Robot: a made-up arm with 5 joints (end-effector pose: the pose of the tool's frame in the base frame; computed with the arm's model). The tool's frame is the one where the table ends.
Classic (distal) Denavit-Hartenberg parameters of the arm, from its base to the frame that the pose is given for. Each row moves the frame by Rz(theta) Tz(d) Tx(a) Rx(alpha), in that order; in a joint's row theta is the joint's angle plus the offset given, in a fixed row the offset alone. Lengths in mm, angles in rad.
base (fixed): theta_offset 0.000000, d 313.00, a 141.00, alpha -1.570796
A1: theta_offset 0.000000, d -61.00, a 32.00, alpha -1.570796
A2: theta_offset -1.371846, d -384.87, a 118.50, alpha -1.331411
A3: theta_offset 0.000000, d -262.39, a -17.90, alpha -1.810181
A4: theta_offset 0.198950, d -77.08, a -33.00, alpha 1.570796
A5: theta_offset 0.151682, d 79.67, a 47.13, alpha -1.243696
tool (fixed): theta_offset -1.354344, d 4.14, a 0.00, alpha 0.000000
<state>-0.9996 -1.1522 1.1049 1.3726 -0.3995</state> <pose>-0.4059 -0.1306 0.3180 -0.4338 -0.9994 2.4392</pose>
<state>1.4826 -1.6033 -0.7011 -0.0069 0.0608</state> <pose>0.5189 -0.2191 0.4407 0.7011 0.9997 1.9963</pose>
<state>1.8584 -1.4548 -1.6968 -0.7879 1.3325</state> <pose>0.6798 -0.1972 0.2901 1.4185 1.2466 1.2388</pose>
Working (the frame after each row of the table, in the pose's form):
after base (fixed): 0.1410 0.0000 0.3130 -1.5708 0.0000 0.0000
after A1: 0.1319 -0.0610 0.2823 -1.8802 0.0000 2.5169
after A2: 0.5329 -0.0243 0.2812 -1.3234 -1.2763 -0.6264
after A3: 0.6318 -0.2620 0.3352 -0.3324 -0.0311 -2.8520
after A4: 0.6452 -0.2764 0.2537 0.5724 2.2258 2.0365
after A5: 0.6757 -0.1972 0.2907 2.3395 0.1026 2.0266

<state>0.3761 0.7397 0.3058 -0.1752 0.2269</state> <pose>0.3107 0.1521 0.6661 0.6155 0.2270 -0.7551</pose>
Working (the frame after each row of the table, in the pose's form):
after base (fixed): 0.1410 0.0000 0.3130 -1.5708 0.0000 0.0000
after A1: 0.1708 -0.0610 0.3012 -3.0862 0.0000 0.5873
after A2: 0.4010 0.0090 0.6241 1.8380 0.8349 0.1166
after A3: 0.2684 0.2056 0.7378 0.1950 0.0802 0.5260
after A4: 0.2306 0.2009 0.6630 1.7213 0.5052 0.3797
after A5: 0.3107 0.1546 0.6628 0.6147 -0.2064 0.5519

